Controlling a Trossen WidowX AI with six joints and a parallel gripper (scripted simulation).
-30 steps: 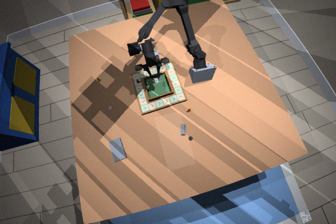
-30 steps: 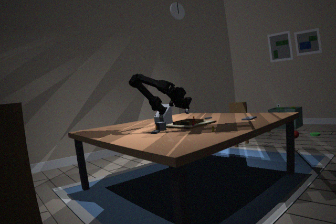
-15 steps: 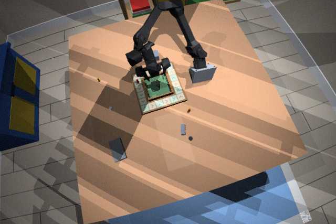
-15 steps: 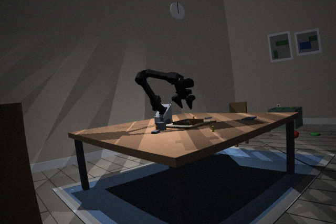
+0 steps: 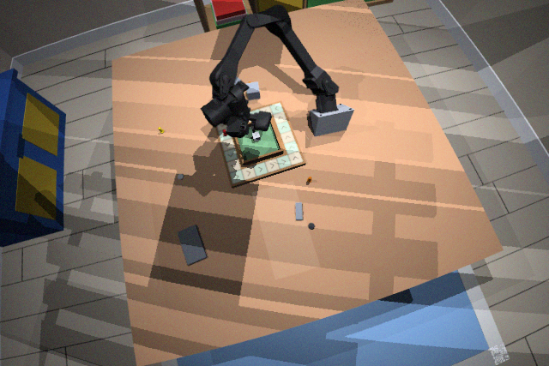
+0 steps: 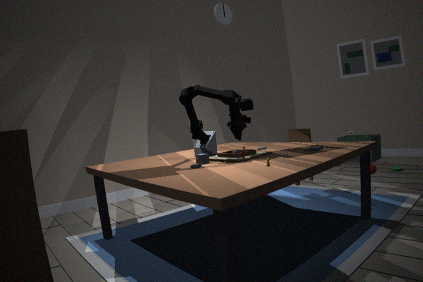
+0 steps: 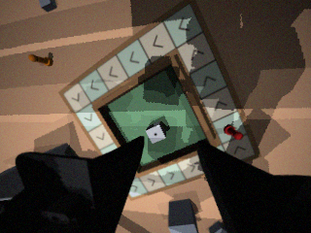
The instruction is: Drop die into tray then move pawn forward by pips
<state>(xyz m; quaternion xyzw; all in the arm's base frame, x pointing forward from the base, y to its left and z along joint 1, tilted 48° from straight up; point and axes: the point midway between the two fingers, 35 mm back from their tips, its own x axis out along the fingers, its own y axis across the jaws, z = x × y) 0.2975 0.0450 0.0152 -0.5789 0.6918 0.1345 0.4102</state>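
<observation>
The red pawn lies 9 cm ahead of my gripper tip, 5 cm to the right of it and 7 cm below it. From my gripper tip the other things lie so: white die 3 cm behind, 1 cm to the right, 7 cm below; white disc 28 cm ahead, 9 cm to the left, 10 cm below; small grey block 13 cm behind, 30 cm to the left, 9 cm below.
</observation>
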